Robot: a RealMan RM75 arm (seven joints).
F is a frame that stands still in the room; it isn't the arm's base.
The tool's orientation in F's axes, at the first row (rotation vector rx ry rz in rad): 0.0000 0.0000 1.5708
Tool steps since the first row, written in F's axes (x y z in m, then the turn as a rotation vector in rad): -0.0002 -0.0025 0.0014 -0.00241 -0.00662 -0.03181; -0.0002 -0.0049 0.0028 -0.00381 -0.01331 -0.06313; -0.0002 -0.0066 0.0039 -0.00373 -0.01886 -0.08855; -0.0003 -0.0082 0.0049 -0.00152 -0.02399 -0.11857; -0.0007 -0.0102 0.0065 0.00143 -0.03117 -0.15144; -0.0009 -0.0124 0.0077 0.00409 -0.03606 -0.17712
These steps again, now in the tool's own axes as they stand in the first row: -0.0025 0.0002 0.0014 -0.00662 0.00241 -0.03181; -0.0049 0.0002 0.0028 -0.01331 0.00381 -0.06313; -0.0066 0.0002 0.0039 -0.01886 0.00373 -0.08855; -0.0082 0.0003 0.0049 -0.02399 0.00152 -0.11857; -0.0102 0.0007 0.0065 -0.03117 -0.00143 -0.15144; -0.0124 0.0009 0.0077 -0.03606 -0.00409 -0.17712
